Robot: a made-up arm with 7 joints. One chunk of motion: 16 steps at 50 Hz.
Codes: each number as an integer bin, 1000 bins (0 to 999) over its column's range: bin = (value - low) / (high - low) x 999, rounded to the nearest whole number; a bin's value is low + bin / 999 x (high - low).
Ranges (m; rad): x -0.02..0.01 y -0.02..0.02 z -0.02..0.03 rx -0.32..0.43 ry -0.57..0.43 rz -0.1..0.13
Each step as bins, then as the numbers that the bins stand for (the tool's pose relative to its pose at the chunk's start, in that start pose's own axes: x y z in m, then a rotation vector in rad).
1 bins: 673 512 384 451 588 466
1 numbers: 0.0002 0.0005 -0.0008 0.0186 0.0186 0.0073
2 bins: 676 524 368 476 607 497
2 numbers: 0.0003 0.0010 -0.0016 0.0374 0.0376 0.0144
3 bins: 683 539 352 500 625 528
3 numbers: 0.0005 0.0016 -0.0024 0.0554 0.0556 0.0216
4 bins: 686 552 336 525 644 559
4 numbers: 0.0006 0.0021 -0.0032 0.0741 0.0746 0.0287
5 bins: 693 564 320 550 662 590
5 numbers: 0.0008 0.0026 -0.0040 0.0929 0.0927 0.0358
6 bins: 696 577 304 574 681 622
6 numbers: 0.0009 0.0031 -0.0048 0.1109 0.1117 0.0432
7 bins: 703 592 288 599 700 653
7 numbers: 0.0011 0.0037 -0.0056 0.1297 0.1307 0.0503
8 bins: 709 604 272 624 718 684
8 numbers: 0.0013 0.0042 -0.0064 0.1485 0.1487 0.0575
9 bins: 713 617 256 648 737 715
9 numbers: 0.0014 0.0047 -0.0072 0.1665 0.1677 0.0646
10 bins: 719 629 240 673 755 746
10 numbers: 0.0016 0.0052 -0.0080 0.1853 0.1858 0.0718
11 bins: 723 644 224 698 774 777
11 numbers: 0.0017 0.0058 -0.0088 0.2040 0.2048 0.0789
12 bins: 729 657 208 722 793 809
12 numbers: 0.0019 0.0063 -0.0096 0.2220 0.2238 0.0863
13 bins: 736 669 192 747 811 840
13 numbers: 0.0021 0.0068 -0.0104 0.2408 0.2418 0.0934
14 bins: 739 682 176 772 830 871
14 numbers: 0.0022 0.0073 -0.0112 0.2596 0.2608 0.1005
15 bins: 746 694 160 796 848 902
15 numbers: 0.0024 0.0078 -0.0120 0.2776 0.2788 0.1077
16 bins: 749 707 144 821 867 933
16 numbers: 0.0025 0.0083 -0.0128 0.2964 0.2979 0.1148
